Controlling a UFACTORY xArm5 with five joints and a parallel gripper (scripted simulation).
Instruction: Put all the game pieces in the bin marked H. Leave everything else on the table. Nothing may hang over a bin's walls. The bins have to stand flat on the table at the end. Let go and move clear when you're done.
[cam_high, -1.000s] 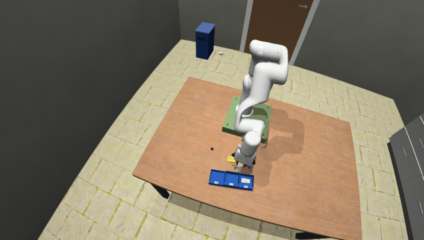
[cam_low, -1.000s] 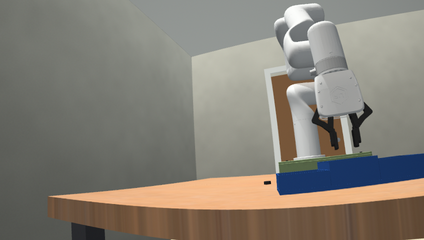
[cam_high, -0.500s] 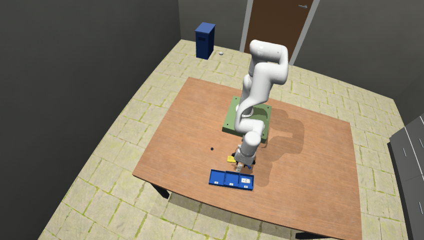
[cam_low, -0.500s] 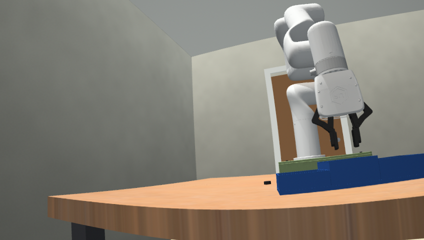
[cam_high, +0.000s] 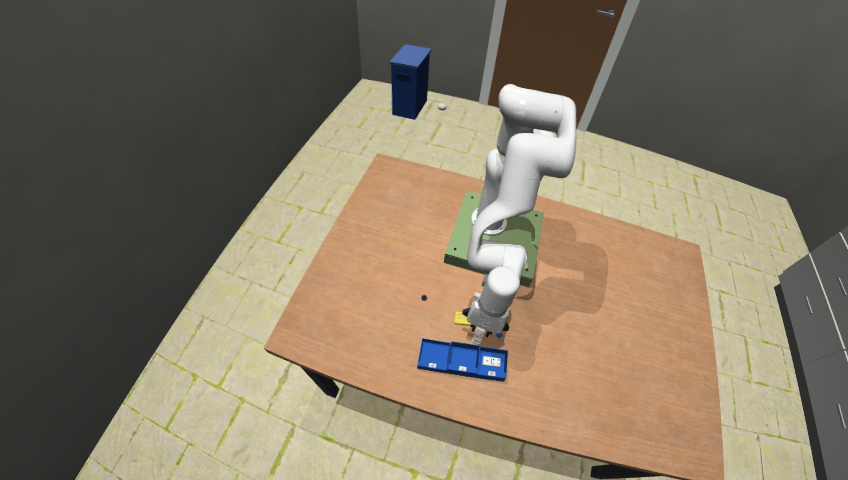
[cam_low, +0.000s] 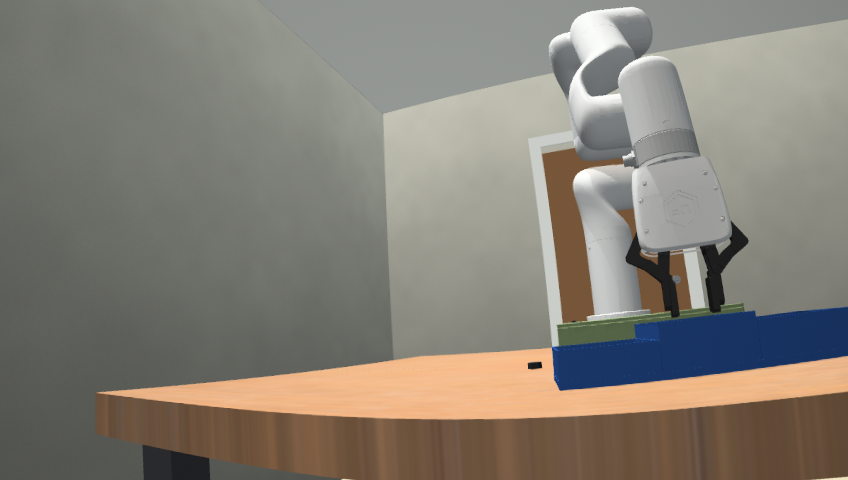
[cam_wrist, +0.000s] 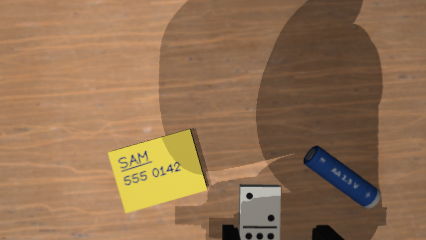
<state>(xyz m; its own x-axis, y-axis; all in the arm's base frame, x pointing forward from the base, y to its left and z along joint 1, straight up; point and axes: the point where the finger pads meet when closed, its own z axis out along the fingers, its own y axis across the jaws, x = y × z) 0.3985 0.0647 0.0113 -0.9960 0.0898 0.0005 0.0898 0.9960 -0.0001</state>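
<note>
The pale piece is 60 mm below my hand. Round my hand: yellow piece: 60 mm to the right, 60 mm below, 40 mm behind; three joined blue bins: 90 mm ahead, 50 mm below, 30 mm to the right; blue piece: 60 mm below, 50 mm to the left, 30 mm behind.
</note>
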